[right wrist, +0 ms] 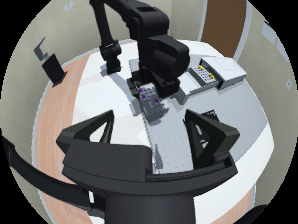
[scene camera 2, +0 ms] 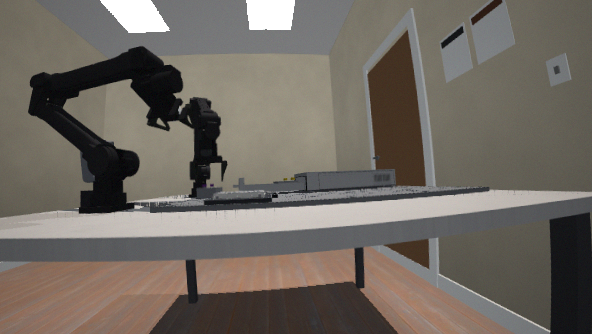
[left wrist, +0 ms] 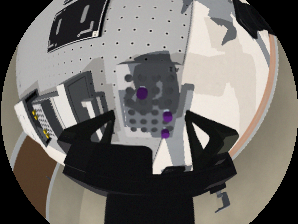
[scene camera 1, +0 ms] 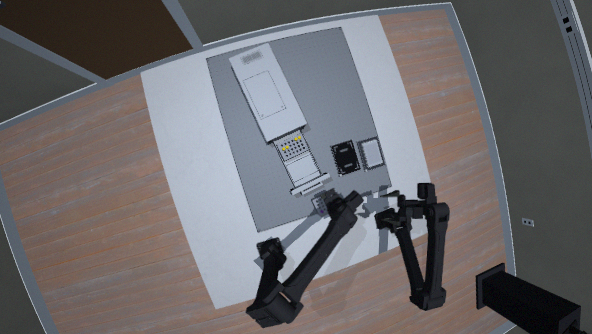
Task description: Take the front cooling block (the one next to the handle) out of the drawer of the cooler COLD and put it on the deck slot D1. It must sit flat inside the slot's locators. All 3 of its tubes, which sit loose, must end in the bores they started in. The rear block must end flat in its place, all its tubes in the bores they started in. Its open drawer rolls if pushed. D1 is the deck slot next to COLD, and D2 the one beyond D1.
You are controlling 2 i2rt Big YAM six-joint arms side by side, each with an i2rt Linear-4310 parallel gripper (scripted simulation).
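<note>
Cooling block (left wrist: 163,79). Cooler COLD (scene camera 1: 272,102), (scene camera 2: 329,180). Left gripper (left wrist: 150,113). Right gripper (scene camera 2: 181,128), (right wrist: 149,113).
</note>
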